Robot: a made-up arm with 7 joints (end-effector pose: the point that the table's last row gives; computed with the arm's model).
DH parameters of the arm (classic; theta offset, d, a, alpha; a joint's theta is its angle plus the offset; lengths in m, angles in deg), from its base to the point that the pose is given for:
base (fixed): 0 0.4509 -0.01 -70
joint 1: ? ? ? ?
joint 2: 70 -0.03 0.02 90
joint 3: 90 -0.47 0.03 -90
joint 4: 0 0 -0.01 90
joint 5: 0 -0.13 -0.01 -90
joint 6: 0 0.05 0.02 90
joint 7: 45 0 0.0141 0
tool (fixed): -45 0.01 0 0
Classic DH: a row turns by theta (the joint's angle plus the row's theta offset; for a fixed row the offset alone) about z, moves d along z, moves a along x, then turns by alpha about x.
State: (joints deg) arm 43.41 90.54 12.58 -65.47 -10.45 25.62 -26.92
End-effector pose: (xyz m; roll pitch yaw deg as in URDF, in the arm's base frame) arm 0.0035 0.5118 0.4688 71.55 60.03 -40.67
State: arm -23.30 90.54 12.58 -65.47 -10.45 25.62 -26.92
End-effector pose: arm 0.1407 0.4749 0.5703 117.35 8.05 -36.57
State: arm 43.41 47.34 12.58 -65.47 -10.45 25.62 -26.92
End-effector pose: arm -0.2101 0.3928 0.1853 44.19 32.77 -32.54
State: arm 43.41 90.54 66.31 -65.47 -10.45 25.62 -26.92
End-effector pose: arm -0.0339 0.4885 0.6163 116.23 17.18 -15.38
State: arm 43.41 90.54 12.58 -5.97 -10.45 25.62 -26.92
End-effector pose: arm -0.0999 0.5830 0.5224 124.74 56.85 58.96
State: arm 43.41 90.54 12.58 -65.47 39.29 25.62 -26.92
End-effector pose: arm -0.0202 0.5505 0.4901 59.24 15.22 -28.63
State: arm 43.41 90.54 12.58 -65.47 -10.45 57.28 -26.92
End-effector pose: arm 0.0115 0.5288 0.4656 108.46 60.03 17.60
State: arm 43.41 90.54 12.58 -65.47 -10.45 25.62 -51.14
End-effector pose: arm 0.0006 0.5122 0.4637 25.90 79.88 -88.29
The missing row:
joint 1: -90 -0.0097 0.0026 -90
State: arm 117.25 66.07 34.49 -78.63 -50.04 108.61 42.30
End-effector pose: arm -0.2604 0.3807 0.6101 177.59 24.82 48.09
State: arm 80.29 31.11 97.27 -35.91 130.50 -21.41 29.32
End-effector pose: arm -0.5808 0.1581 0.4056 -109.83 11.70 -118.76
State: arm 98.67 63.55 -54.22 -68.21 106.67 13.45 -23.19
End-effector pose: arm -0.5105 0.2800 0.5823 50.25 54.92 76.41
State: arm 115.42 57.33 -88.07 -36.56 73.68 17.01 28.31
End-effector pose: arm -0.4884 0.2104 0.7637 144.67 38.19 141.61
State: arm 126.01 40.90 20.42 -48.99 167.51 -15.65 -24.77
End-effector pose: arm -0.4925 0.0611 0.7554 125.99 -72.02 25.09
